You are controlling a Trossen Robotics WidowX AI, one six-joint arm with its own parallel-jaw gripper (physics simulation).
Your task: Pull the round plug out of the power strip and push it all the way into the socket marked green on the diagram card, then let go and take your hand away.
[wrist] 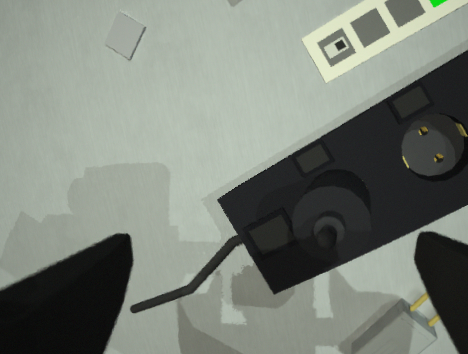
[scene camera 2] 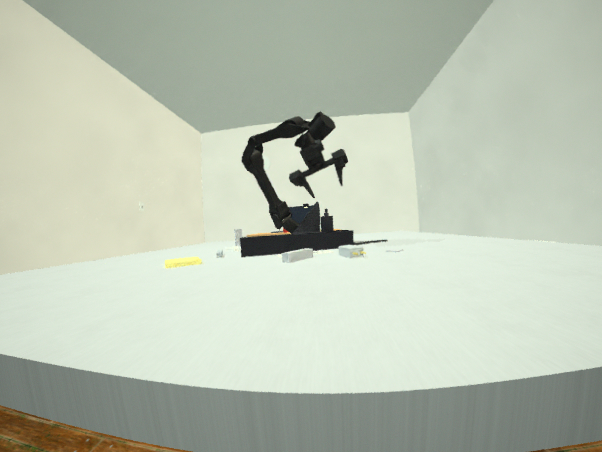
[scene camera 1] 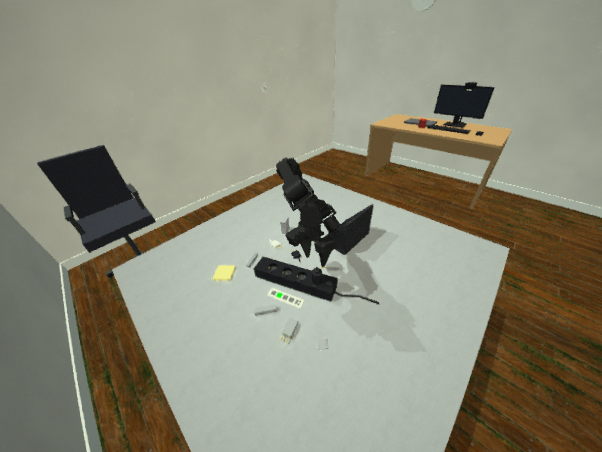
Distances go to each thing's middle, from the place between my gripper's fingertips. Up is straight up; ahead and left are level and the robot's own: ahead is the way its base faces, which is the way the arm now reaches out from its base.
The black power strip [scene camera 2: 273, 244] is 1 cm behind my hand, 3 cm to the right of it and 14 cm below it.
